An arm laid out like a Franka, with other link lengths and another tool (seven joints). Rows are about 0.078 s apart.
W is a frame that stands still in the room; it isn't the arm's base.
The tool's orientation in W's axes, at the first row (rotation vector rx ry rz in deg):
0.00 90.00 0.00
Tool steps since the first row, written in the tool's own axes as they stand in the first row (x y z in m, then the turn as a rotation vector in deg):
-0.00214 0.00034 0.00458 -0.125 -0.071 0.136
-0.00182 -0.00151 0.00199 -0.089 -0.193 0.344
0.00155 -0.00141 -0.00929 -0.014 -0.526 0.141
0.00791 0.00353 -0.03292 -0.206 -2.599 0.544
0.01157 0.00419 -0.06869 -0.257 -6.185 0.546
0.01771 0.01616 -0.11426 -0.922 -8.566 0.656
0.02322 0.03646 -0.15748 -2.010 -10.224 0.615
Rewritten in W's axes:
0.00458 0.00034 0.00214 0.136 -0.071 0.125
0.00199 -0.00151 0.00182 0.344 -0.193 0.089
-0.00929 -0.00141 -0.00155 0.141 -0.526 0.014
-0.03292 0.00353 -0.00791 0.544 -2.599 0.206
-0.06869 0.00419 -0.01157 0.546 -6.185 0.257
-0.11426 0.01616 -0.01771 0.656 -8.566 0.922
-0.15748 0.03646 -0.02322 0.615 -10.224 2.010

